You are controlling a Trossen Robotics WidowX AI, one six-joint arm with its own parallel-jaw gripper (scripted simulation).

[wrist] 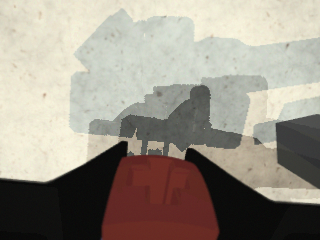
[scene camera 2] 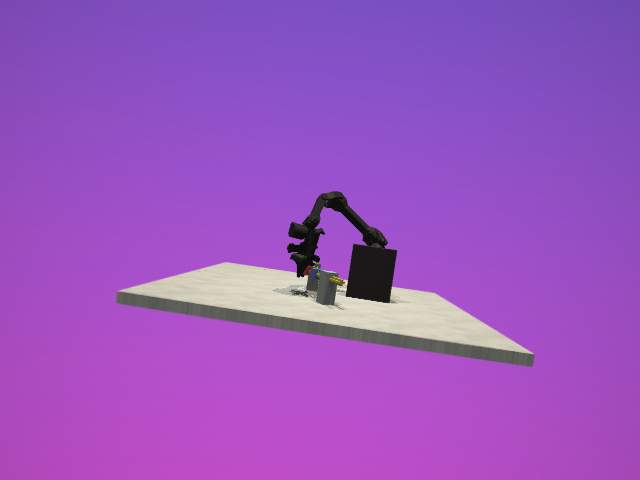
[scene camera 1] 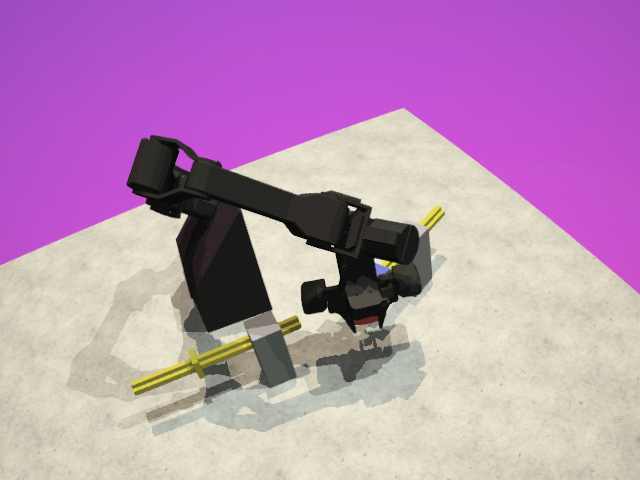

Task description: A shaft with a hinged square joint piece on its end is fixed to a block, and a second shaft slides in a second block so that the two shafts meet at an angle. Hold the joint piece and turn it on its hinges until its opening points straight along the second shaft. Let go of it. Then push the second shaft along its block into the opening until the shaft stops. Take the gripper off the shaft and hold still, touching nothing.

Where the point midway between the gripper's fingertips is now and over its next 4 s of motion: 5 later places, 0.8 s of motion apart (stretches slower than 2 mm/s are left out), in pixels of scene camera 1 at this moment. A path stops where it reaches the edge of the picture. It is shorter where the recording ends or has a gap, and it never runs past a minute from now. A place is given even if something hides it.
My gripper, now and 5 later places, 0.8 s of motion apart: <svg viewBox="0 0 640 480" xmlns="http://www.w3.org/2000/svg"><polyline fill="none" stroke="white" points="367,329 358,330 347,328 340,324 339,321 334,306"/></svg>
